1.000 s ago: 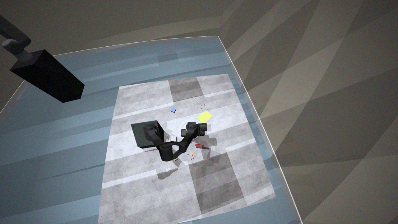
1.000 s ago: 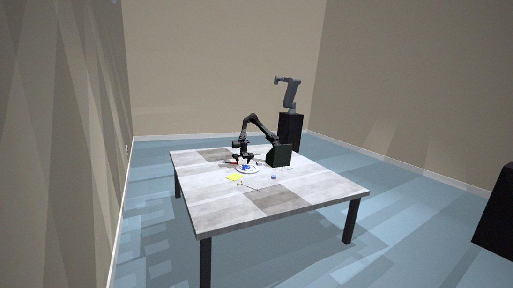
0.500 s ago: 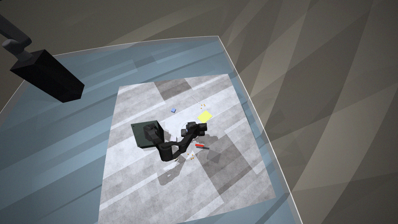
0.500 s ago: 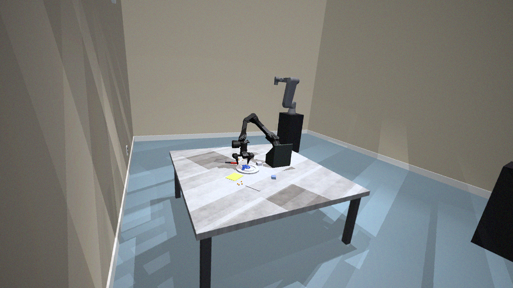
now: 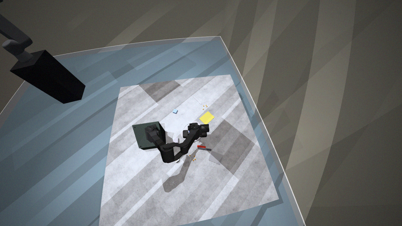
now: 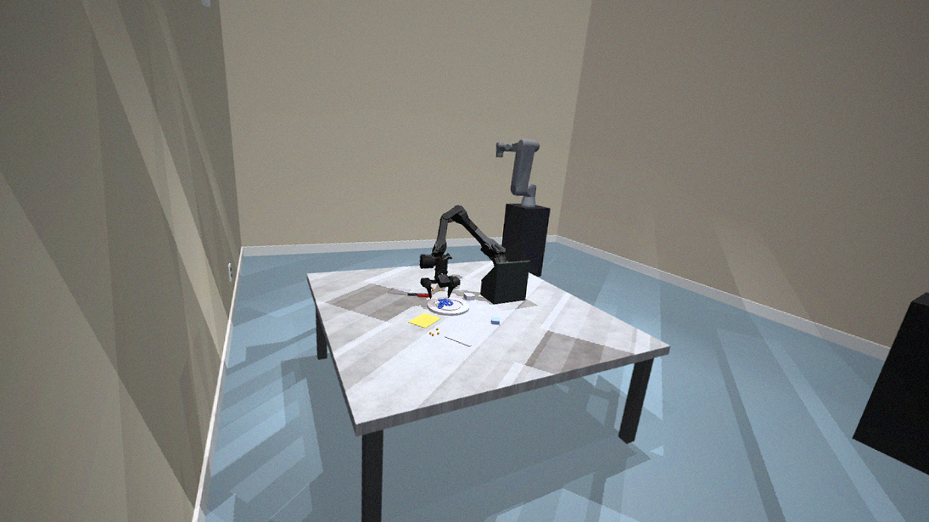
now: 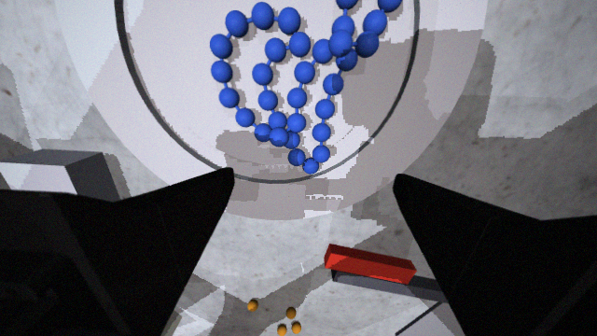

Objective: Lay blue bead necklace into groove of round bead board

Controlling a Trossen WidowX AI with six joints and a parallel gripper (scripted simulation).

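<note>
Now: the round white bead board 1 cm behind my gripper tip, 6 cm to the left of it and 1 cm below it. Also, from my gripper tip: cream cube (18 cm behind, 15 cm to the right, 1 cm below); then yellow sheet (16 cm ahead, 16 cm to the left, 2 cm below); then grey tool (4 cm ahead, 11 cm to the right, 2 cm below).
</note>
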